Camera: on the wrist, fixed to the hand. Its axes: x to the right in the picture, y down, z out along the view.
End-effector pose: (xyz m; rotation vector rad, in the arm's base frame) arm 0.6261 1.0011 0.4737 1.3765 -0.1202 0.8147
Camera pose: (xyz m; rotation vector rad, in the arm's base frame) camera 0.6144 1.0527 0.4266 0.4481 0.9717 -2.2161
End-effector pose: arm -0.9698 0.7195 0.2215 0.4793 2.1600 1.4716
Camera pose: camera -0.9967 0.6547 0.2115 -1.2680 0.2191 -0.6120
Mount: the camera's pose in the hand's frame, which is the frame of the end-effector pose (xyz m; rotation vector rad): -0.0105 -0.0332 -0.0617 0.0112 -0.9674 -2.9721
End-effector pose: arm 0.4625 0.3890 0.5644 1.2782 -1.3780 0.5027
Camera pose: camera 0.5156 0.4357 0.5600 1.9460 1.0460 -2.1642
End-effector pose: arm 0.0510 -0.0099 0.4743 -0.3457 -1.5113 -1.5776
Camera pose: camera 0.0550 -0.0664 0.4317 -0.8262 0.5999 0.8305
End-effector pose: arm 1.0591 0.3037 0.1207 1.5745 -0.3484 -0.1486
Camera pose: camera 1.0725 0.3656 0.0890 -0.3991 -1.3369 2.5701
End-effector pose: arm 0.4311 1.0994 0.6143 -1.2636 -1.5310 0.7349
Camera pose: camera 0.4765 1.0723 0.6615 2.0435 -1.9244 -0.8891
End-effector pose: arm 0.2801 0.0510 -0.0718 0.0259 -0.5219 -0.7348
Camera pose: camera 0.2811 0.0233 -0.1370 -0.3357 0.6802 2.1712
